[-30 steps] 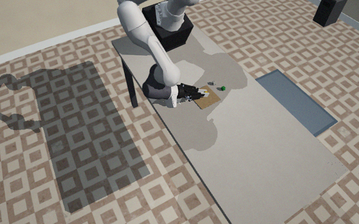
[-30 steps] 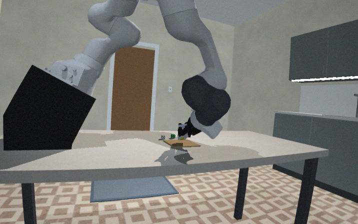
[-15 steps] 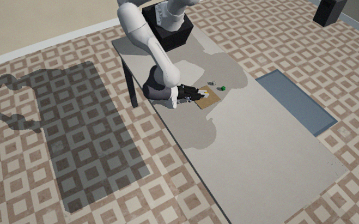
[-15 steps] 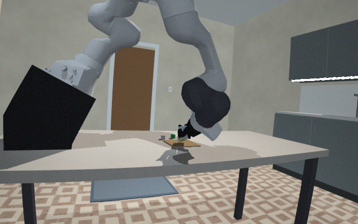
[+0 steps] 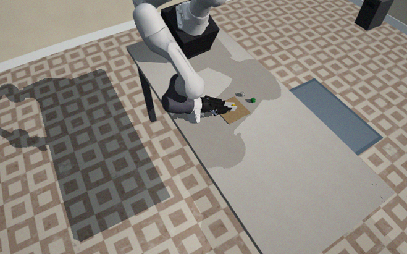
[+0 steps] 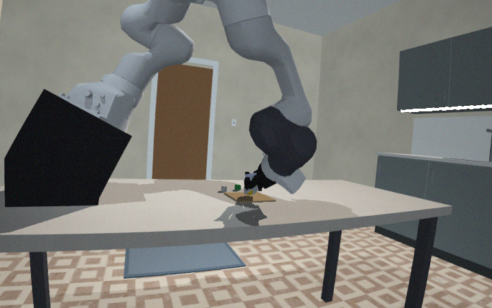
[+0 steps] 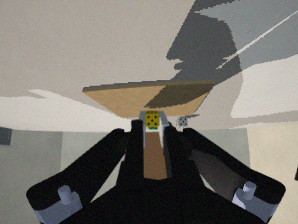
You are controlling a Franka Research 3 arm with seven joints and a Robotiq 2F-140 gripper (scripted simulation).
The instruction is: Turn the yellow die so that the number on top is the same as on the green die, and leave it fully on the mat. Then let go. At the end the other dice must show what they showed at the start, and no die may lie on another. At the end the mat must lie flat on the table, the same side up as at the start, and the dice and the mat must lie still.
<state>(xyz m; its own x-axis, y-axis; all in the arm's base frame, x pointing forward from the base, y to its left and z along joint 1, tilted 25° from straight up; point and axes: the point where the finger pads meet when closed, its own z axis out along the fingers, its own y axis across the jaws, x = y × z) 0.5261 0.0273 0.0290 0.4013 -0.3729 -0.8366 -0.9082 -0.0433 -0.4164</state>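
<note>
The yellow die lies 2 cm to the left of my hand and 2 cm below it. Also, from my hand: green die 15 cm to the left, 3 cm below, 2 cm behind; then tan mat 3 cm below, 2 cm to the left; then white die 11 cm to the left, 8 cm behind, 3 cm below.
</note>
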